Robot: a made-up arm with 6 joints. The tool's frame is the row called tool. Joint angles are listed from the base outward.
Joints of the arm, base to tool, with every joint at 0 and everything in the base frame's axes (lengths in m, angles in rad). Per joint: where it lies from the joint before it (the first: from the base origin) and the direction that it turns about. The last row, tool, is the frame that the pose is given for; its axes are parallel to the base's.
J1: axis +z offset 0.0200 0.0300 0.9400
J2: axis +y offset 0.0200 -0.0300 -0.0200
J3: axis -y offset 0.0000 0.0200 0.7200
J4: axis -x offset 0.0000 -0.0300 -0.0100
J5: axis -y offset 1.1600 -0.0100 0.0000
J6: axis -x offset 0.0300 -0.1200 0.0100
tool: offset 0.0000 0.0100 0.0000
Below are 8 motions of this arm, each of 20 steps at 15 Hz.
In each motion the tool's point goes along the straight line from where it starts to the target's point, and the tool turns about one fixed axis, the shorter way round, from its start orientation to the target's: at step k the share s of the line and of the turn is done. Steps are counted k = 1, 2, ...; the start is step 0. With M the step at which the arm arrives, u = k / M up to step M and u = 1 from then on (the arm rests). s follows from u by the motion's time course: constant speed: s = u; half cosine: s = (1 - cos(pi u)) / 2; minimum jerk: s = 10 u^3 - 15 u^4 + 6 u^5.
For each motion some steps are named. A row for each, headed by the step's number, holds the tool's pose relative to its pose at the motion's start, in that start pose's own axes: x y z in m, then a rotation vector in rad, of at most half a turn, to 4 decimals.
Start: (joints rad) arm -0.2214 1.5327 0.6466 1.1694 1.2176 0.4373
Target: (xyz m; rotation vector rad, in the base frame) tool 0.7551 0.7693 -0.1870 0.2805 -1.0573 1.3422
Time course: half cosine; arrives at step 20
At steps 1, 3, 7, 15, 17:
1: 0.0020 0.0056 0.0063 0.0047 -0.0076 -0.0001
3: 0.0173 0.0498 0.0562 0.0414 -0.0674 -0.0007
7: 0.0867 0.2495 0.2814 0.2076 -0.3374 -0.0033
15: 0.2710 0.7801 0.8796 0.6490 -1.0550 -0.0102
17: 0.3001 0.8641 0.9744 0.7190 -1.1686 -0.0113

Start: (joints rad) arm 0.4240 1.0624 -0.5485 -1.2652 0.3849 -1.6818
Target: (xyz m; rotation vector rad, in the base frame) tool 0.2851 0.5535 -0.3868 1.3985 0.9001 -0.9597
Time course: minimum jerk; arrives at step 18
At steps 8, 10, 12, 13, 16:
8: 0.1101 -0.2436 -0.0303 -0.3299 0.1324 -0.0001
10: 0.1675 -0.3705 -0.0460 -0.5017 0.2014 -0.0002
12: 0.2194 -0.4852 -0.0603 -0.6571 0.2637 -0.0002
13: 0.2402 -0.5313 -0.0660 -0.7194 0.2887 -0.0003
16: 0.2744 -0.6071 -0.0754 -0.8221 0.3299 -0.0003

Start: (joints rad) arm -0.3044 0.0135 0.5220 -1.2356 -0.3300 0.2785
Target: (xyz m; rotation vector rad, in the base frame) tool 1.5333 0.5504 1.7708 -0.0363 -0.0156 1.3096
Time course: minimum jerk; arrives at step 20
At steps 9, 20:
9: 0.1332 0.1108 -0.4096 -0.1988 0.3224 0.4290
20: 0.3274 0.2723 -1.0068 -0.4886 0.7924 1.0544

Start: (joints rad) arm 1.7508 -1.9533 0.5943 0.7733 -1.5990 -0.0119
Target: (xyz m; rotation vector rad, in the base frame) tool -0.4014 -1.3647 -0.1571 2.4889 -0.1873 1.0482
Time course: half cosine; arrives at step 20
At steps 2, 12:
2: -0.0303 -0.0029 -0.0274 0.0335 -0.0126 0.0063
12: -0.8100 -0.0771 -0.7318 0.8966 -0.3376 0.1695

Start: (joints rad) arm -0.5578 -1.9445 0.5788 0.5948 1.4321 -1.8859
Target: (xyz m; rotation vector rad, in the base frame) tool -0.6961 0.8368 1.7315 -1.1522 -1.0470 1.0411
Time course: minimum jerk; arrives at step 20
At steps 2, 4, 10, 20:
2: -0.0034 -0.0008 -0.0068 0.0042 0.0044 -0.0057
4: -0.0230 -0.0054 -0.0457 0.0283 0.0297 -0.0388
10: -0.1982 -0.0468 -0.3946 0.2444 0.2562 -0.3351
20: -0.3965 -0.0936 -0.7892 0.4888 0.5124 -0.6702

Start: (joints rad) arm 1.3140 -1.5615 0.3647 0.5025 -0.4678 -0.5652
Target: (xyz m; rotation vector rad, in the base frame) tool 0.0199 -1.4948 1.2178 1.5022 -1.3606 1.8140
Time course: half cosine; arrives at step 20
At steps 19, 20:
19: -0.7521 -0.3814 0.3052 0.6687 -0.1645 0.6120
20: -0.7567 -0.3838 0.3071 0.6728 -0.1655 0.6158

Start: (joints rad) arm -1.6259 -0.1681 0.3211 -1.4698 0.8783 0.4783
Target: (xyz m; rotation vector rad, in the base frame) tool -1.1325 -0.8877 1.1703 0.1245 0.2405 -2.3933
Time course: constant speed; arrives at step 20
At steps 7, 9, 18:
7: 0.1547 -0.4254 0.1481 -0.5258 0.2065 -0.0680
9: 0.1989 -0.5470 0.1904 -0.6760 0.2655 -0.0875
18: 0.3978 -1.0940 0.3807 -1.3521 0.5310 -0.1749

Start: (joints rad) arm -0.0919 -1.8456 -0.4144 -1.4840 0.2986 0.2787
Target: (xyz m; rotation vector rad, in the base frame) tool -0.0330 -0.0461 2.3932 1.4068 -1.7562 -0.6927
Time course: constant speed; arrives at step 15
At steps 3, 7, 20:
3: 0.1052 -0.0407 -0.0471 -0.0909 -0.1764 -0.1160
7: 0.2456 -0.0951 -0.1099 -0.2122 -0.4115 -0.2707
20: 0.5262 -0.2037 -0.2356 -0.4547 -0.8818 -0.5802

